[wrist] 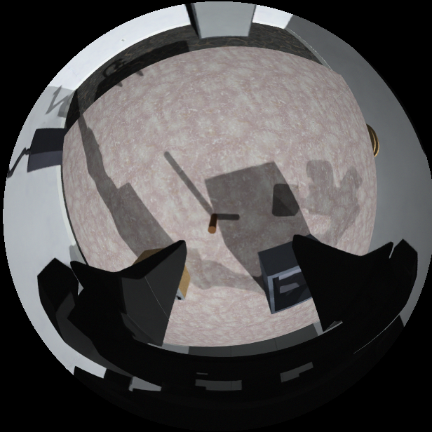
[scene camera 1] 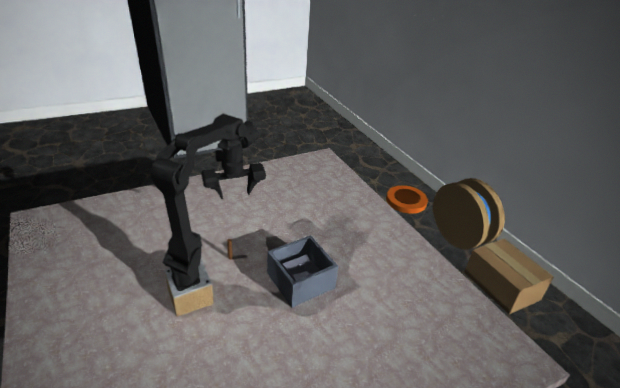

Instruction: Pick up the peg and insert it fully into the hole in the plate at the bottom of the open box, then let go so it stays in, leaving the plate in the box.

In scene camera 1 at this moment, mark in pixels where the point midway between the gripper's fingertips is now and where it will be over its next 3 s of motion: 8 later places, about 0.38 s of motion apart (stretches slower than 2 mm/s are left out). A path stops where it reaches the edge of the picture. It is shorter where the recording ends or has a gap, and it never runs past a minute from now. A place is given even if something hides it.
The gripper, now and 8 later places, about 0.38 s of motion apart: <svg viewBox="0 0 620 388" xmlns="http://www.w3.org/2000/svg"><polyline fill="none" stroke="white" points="235,196 231,214 229,227 228,233 229,238 231,243 229,250 229,251 230,250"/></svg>
